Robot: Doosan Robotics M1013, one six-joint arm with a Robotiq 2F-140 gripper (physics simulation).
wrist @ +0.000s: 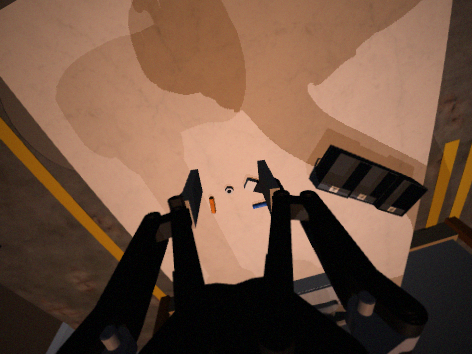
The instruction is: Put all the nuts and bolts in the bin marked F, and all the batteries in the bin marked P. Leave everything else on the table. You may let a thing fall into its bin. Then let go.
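Places are measured from the arm's base along level axes (x ahead, y left, z up), in millimetres.
Pixels of known places: gripper, between the fingertips: (229, 176).
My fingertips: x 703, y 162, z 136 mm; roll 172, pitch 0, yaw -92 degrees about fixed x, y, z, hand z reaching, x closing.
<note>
Behind a point stands the place of what it marks.
My gripper (229, 176) @(z 136, x 703, y 162 mm) is open and empty, high above the table. A small metal nut (229, 190) @(z -39, x 562, y 180 mm) lies on the table, seen between the fingers. An orange cylinder (212, 205) @(z -37, x 531, y 224 mm), which looks like a battery, lies to its left, near the left finger in the view. A blue cylinder (259, 205) @(z -38, x 508, y 120 mm), also battery-like, lies to the right, partly hidden by the right finger. Three joined black bins (350, 175) @(z -34, x 550, y -84 mm) stand to the right. Each has a small pale label, but the letters are too small to read.
A small white and dark object (251, 183) @(z -34, x 574, y 131 mm) lies beside the right finger, partly hidden by it. The pale table (280, 75) @(z -47, x 769, y 56 mm) bears broad brown shadows. Yellow floor stripes (60, 192) run beyond its left edge, and more run beyond the right edge.
</note>
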